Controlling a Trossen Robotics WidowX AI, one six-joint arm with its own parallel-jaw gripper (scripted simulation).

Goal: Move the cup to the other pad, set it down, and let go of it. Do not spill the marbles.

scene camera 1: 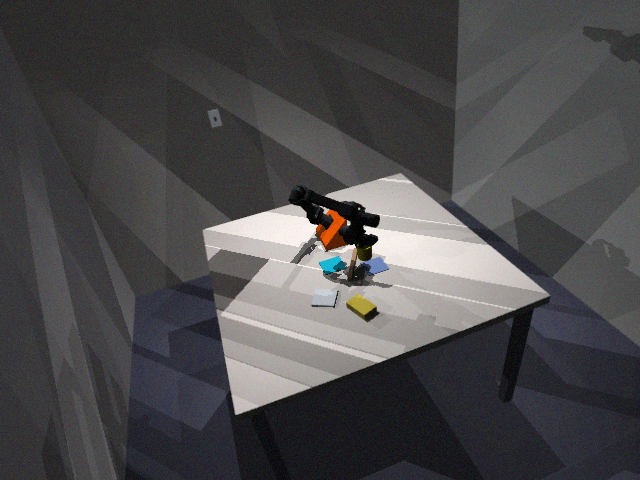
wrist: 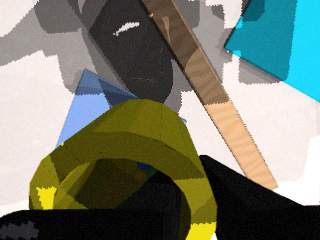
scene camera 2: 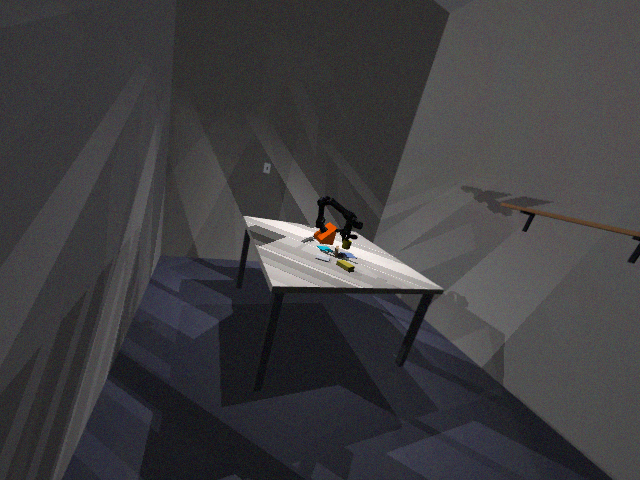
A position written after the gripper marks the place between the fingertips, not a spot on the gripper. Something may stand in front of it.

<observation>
In view: the gripper (wrist: 188,163) and a yellow cup (wrist: 93,169).
</observation>
